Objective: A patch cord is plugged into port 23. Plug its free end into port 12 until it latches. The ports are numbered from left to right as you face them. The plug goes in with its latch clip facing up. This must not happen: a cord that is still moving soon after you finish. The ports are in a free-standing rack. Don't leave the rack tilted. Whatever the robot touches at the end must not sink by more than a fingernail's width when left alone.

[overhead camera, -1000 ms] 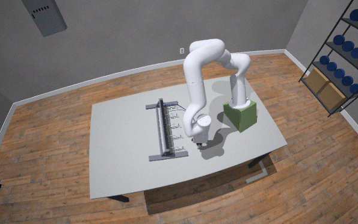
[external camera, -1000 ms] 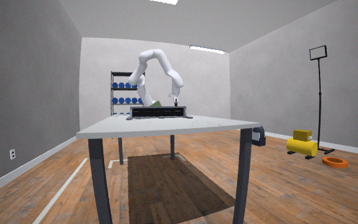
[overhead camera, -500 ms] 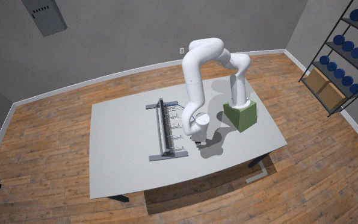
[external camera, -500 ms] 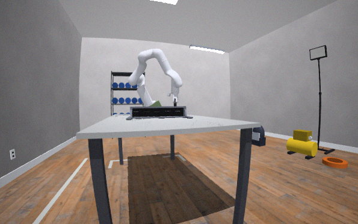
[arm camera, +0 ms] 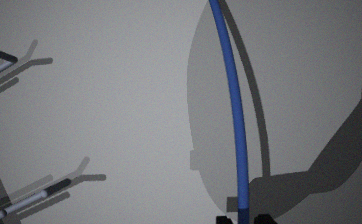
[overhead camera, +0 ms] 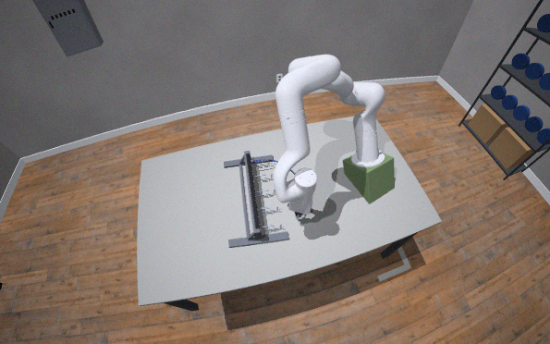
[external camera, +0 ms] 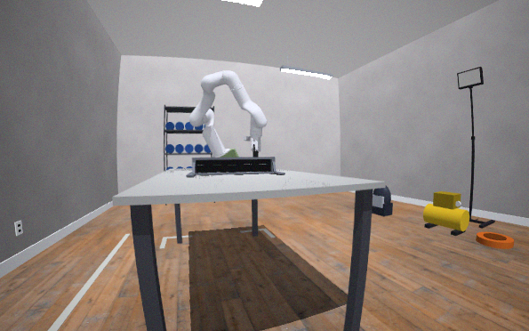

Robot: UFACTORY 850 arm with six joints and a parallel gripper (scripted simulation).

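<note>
Now: hand 10 mm short of the plug, 10 mm to the right of it and 10 mm above it.
</note>
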